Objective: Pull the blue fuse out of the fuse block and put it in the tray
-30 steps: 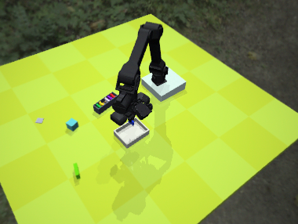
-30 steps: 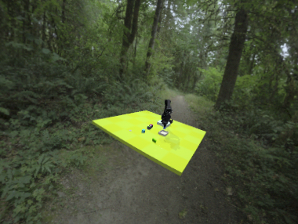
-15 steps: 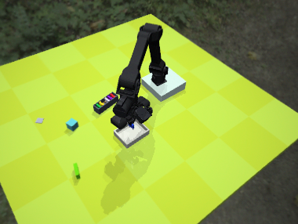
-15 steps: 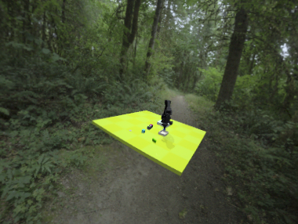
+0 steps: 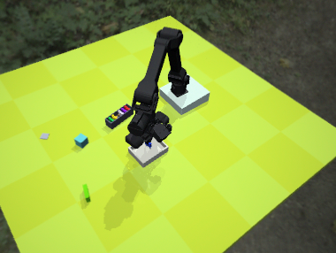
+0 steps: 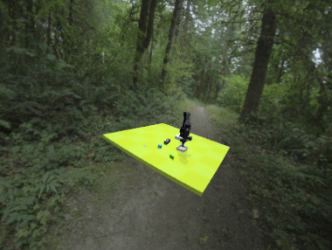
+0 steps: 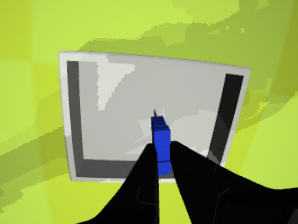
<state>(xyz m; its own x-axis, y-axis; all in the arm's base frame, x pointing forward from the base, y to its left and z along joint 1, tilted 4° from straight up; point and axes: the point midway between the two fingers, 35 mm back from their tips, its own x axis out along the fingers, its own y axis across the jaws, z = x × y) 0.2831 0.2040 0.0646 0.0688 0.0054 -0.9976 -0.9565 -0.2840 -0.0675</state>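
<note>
My gripper tip is now 1 cm above the blue fuse. From my gripper tip the other things lie so: grey tile 33 cm ahead, 30 cm to the right, 6 cm below; tray 5 cm below; cyan cube 21 cm ahead, 18 cm to the right, 4 cm below.
</note>
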